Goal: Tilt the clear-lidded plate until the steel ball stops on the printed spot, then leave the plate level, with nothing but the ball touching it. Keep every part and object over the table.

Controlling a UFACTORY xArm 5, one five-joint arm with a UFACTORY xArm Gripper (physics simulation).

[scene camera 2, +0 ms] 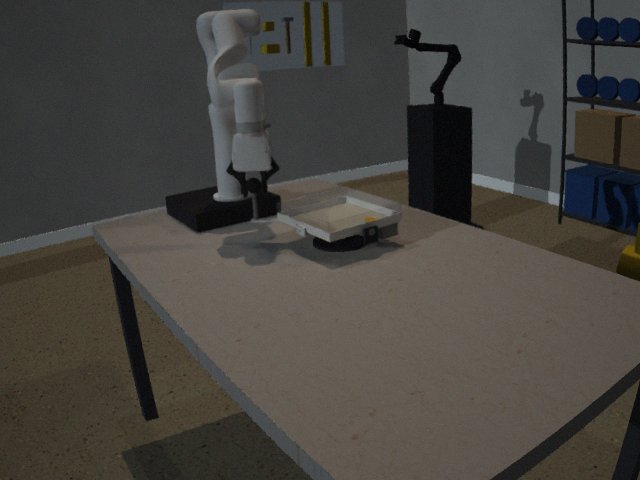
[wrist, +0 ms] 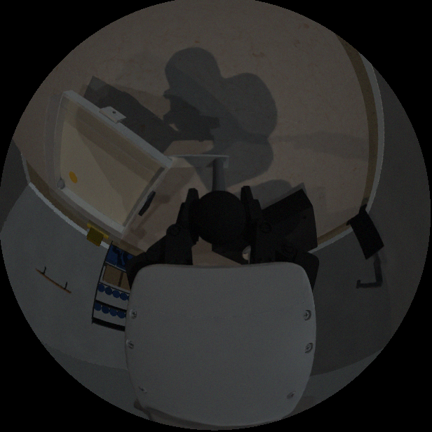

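Note:
The clear-lidded plate (scene camera 2: 356, 227) (wrist: 140, 141) is a shallow white-walled tray with a beige floor, on a round black base (scene camera 2: 338, 243). An orange printed spot (scene camera 2: 370, 219) (wrist: 73, 177) is on its floor. The steel ball (wrist: 61, 183) is a small grey shape beside the spot, near the plate's wall in the wrist view; I cannot make it out in the scene view. A grey post (scene camera 2: 254, 207) (wrist: 218, 173) on the plate's side arm carries a round black knob (scene camera 2: 253, 185) (wrist: 218, 220). My gripper (scene camera 2: 253, 181) (wrist: 219, 198) is shut on this knob. I cannot tell any slight tilt.
The arm's black base block (scene camera 2: 199, 217) stands on the table (scene camera 2: 361, 320) behind the post. A dark box-like part (scene camera 2: 387, 231) is at the plate's right side. Beyond the table stand a black pedestal (scene camera 2: 439, 160) with a small black arm, and a shelf rack (scene camera 2: 564, 129).

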